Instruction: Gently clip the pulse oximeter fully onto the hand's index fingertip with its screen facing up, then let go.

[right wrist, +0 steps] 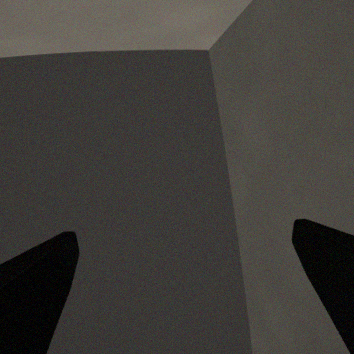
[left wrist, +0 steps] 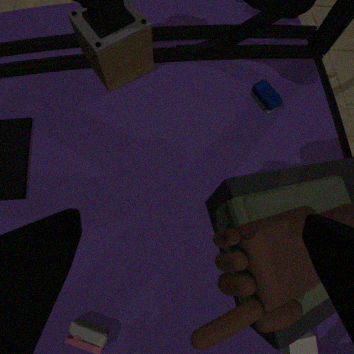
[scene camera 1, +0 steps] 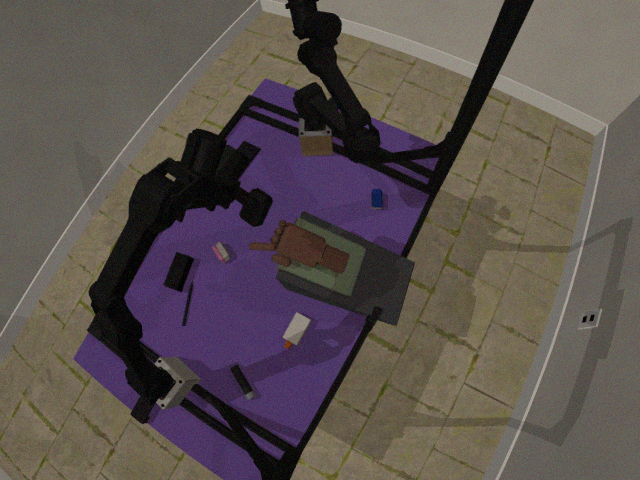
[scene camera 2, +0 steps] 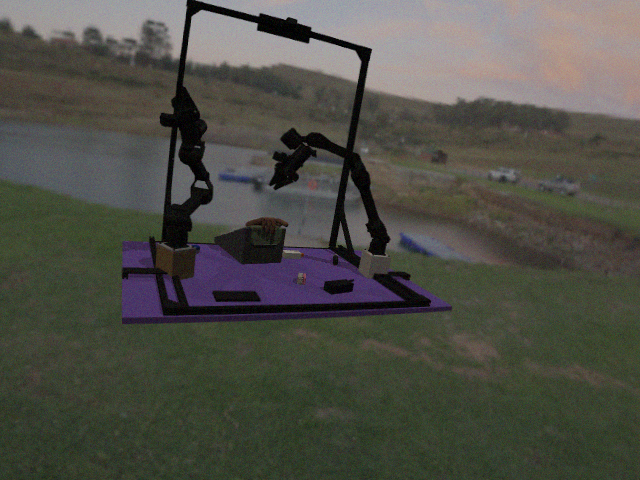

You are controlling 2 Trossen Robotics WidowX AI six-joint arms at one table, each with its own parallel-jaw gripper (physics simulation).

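A small white-and-pink clip-like object, apparently the pulse oximeter, lies on the purple mat, apart from the hand; its screen cannot be made out. The brown hand rests on a green pad atop a dark sloped block. Its index finger sticks out bare over the mat, toward the clip-like object. My left gripper is open and empty, high above the mat. My right gripper is open and empty, facing the walls, far from the hand.
A blue-and-white block lies beyond the hand block. A black box, a thin black stick, a white box with an orange end, a dark cylinder and a flat black slab lie around.
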